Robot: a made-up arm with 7 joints. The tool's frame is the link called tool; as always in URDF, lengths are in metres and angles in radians. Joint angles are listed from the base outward. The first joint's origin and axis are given. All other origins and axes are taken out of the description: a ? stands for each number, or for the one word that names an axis. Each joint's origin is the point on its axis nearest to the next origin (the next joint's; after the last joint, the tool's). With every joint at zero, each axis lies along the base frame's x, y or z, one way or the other. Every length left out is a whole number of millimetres.
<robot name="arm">
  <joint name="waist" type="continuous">
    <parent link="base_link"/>
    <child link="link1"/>
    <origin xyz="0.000 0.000 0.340" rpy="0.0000 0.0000 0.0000"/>
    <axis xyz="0 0 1"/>
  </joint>
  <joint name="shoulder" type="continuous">
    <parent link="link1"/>
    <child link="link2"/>
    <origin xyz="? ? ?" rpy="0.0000 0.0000 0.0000"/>
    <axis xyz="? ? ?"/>
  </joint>
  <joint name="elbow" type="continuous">
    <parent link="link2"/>
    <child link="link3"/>
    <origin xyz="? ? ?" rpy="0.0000 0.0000 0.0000"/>
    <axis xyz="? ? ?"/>
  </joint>
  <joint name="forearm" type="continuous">
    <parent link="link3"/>
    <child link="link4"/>
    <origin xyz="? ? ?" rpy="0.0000 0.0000 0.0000"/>
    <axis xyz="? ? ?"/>
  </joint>
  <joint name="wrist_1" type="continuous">
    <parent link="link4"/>
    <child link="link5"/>
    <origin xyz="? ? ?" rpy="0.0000 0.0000 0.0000"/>
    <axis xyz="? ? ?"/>
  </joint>
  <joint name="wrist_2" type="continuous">
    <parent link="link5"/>
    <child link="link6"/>
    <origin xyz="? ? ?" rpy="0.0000 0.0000 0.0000"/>
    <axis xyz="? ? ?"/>
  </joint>
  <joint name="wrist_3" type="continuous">
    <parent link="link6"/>
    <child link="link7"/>
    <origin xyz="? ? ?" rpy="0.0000 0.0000 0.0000"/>
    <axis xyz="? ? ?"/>
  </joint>
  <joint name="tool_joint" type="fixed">
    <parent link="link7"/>
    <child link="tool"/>
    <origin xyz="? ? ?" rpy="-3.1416 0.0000 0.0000"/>
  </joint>
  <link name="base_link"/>
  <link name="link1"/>
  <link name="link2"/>
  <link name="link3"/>
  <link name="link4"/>
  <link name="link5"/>
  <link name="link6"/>
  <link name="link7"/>
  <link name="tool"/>
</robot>
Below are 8 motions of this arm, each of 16 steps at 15 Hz.
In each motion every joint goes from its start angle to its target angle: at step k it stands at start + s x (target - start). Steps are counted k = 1, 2, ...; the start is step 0. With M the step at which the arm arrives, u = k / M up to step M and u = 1 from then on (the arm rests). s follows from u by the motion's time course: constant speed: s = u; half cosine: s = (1 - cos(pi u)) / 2; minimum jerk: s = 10 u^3 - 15 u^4 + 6 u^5.
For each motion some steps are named. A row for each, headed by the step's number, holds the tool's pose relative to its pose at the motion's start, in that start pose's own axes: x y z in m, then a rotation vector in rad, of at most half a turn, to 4 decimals.
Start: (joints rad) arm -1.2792 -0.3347 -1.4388 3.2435 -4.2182 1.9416 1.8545
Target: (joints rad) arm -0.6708 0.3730 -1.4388 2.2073 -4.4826 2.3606 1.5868
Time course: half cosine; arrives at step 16
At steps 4, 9, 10, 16:
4: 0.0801 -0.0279 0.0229 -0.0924 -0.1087 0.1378
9: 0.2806 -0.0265 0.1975 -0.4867 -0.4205 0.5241
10: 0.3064 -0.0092 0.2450 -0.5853 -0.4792 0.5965
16: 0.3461 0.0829 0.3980 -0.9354 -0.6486 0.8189

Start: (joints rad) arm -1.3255 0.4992 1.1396 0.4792 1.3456 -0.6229 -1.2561
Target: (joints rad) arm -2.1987 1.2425 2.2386 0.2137 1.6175 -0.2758 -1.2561
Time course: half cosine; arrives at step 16
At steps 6, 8, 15, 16:
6: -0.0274 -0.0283 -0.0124 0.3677 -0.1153 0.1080
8: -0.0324 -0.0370 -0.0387 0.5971 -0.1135 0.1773
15: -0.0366 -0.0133 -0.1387 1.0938 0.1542 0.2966
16: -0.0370 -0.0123 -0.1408 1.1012 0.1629 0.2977

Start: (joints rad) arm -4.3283 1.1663 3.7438 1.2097 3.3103 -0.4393 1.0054
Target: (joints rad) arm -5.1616 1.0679 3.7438 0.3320 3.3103 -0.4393 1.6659
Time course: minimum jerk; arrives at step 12
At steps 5, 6, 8, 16:
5: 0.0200 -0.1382 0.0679 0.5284 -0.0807 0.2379
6: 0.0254 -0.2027 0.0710 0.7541 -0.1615 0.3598
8: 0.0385 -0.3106 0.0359 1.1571 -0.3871 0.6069
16: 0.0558 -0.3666 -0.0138 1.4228 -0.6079 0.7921

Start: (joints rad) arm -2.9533 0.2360 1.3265 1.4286 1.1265 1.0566 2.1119
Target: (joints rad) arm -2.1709 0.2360 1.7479 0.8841 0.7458 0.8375 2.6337
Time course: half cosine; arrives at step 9
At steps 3, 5, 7, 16:
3: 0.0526 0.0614 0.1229 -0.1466 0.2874 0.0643
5: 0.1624 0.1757 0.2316 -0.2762 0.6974 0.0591
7: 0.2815 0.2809 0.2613 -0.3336 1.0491 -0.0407
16: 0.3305 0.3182 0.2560 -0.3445 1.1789 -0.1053

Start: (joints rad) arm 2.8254 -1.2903 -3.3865 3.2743 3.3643 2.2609 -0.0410
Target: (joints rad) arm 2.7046 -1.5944 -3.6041 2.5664 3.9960 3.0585 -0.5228
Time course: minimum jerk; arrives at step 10
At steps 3, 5, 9, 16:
3: -0.0355 -0.0242 -0.0502 0.0097 0.0322 -0.1559
5: -0.1313 -0.0808 -0.1311 -0.0554 0.0698 -0.5148
9: -0.3036 -0.1609 -0.1791 -0.3626 -0.0081 -1.0234
16: -0.3067 -0.1621 -0.1792 -0.3700 -0.0113 -1.0311

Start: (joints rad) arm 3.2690 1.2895 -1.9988 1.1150 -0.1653 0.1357 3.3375
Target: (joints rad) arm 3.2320 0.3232 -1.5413 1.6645 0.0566 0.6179 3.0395
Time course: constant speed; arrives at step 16
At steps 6, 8, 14, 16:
6: -0.0235 -0.0089 0.0345 -0.3155 0.1200 0.1651
8: -0.0318 -0.0186 0.0428 -0.4274 0.1447 0.2279
14: -0.0504 -0.0752 0.0659 -0.7721 0.1621 0.4393
16: -0.0513 -0.1037 0.0747 -0.8864 0.1460 0.5174

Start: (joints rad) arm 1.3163 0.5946 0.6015 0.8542 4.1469 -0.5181 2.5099
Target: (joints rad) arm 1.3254 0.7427 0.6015 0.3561 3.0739 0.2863 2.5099
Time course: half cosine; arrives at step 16
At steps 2, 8, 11, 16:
2: -0.0057 0.0073 0.0047 -0.0374 -0.0080 -0.0250
8: -0.0759 0.0886 0.0406 -0.3523 -0.0877 -0.4236
11: -0.1153 0.1250 0.0494 -0.3958 -0.1077 -0.7147
16: -0.1459 0.1448 0.0532 -0.3431 -0.1011 -0.9474

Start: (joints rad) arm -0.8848 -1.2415 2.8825 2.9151 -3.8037 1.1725 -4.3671
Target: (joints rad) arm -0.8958 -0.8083 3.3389 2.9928 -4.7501 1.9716 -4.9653
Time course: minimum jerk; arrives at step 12
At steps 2, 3, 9, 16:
2: -0.0043 0.0085 0.0077 -0.0356 0.0246 -0.0382
3: -0.0122 0.0254 0.0220 -0.1045 0.0704 -0.1113
9: -0.0669 0.2423 0.1217 -0.9424 0.5225 -0.9014
16: -0.0702 0.2703 0.1258 -1.0546 0.5753 -0.9864

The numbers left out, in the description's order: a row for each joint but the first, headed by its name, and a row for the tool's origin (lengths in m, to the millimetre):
shoulder: xyz 0.000 0.000 0.000, axis 0 1 0
elbow: xyz 0.000 0.000 0.277, axis 0 0 1
forearm: xyz 0.067 0.000 0.000, axis 0 -1 0
wrist_1: xyz 0.067 0.000 -0.295, axis 0 0 -1
wrist_2: xyz 0.000 0.000 0.000, axis 0 1 0
wrist_3: xyz 0.054 0.000 -0.069, axis 0 0 -1
tool: xyz 0.000 0.000 0.000

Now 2 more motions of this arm.
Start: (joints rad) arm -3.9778 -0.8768 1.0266 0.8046 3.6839 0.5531 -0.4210
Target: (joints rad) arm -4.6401 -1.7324 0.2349 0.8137 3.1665 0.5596 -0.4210
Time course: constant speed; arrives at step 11
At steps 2, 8, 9, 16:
2: -0.0111 -0.0707 0.0102 0.2095 -0.0647 -0.1940
8: -0.1106 -0.1971 -0.0674 0.7568 -0.2295 -0.8260
9: -0.1313 -0.1985 -0.0893 0.8348 -0.2560 -0.9349
16: -0.1698 -0.1832 -0.1344 0.9779 -0.3114 -1.1525

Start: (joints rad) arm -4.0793 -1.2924 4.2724 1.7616 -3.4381 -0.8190 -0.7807
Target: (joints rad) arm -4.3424 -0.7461 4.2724 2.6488 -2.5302 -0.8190 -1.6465
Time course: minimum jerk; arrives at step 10
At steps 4, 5, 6, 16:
4: -0.0600 -0.0245 -0.1475 0.2883 -0.3189 -0.1252
5: -0.0879 -0.0120 -0.2407 0.4756 -0.4971 -0.2444
6: -0.1093 0.0225 -0.3333 0.6766 -0.6646 -0.3963
16: -0.1288 0.1334 -0.4743 1.0499 -0.9189 -0.7317

